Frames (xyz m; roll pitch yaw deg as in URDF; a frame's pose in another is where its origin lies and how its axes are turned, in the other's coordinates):
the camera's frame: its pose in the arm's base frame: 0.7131 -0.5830 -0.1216 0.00 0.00 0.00
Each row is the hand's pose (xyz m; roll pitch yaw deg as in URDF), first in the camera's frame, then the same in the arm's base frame.
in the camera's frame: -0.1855 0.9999 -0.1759 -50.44 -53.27 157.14
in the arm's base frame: 0.5276 0.4169 -0.2975 -50.44 -53.27 157.14
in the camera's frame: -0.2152 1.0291 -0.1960 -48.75 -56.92 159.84
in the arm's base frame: 0.4979 0.4461 -0.3176 -48.75 -56.92 159.84
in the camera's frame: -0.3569 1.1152 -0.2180 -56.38 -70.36 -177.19
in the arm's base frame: 0.3562 0.5322 -0.3396 -56.38 -70.36 -177.19
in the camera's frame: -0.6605 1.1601 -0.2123 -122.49 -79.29 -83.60
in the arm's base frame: 0.0526 0.5771 -0.3339 -122.49 -79.29 -83.60
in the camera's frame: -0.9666 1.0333 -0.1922 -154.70 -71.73 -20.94
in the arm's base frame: -0.2535 0.4503 -0.3138 -154.70 -71.73 -20.94
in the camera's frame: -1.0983 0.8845 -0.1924 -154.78 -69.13 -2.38
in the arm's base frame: -0.3852 0.3015 -0.3140 -154.78 -69.13 -2.38
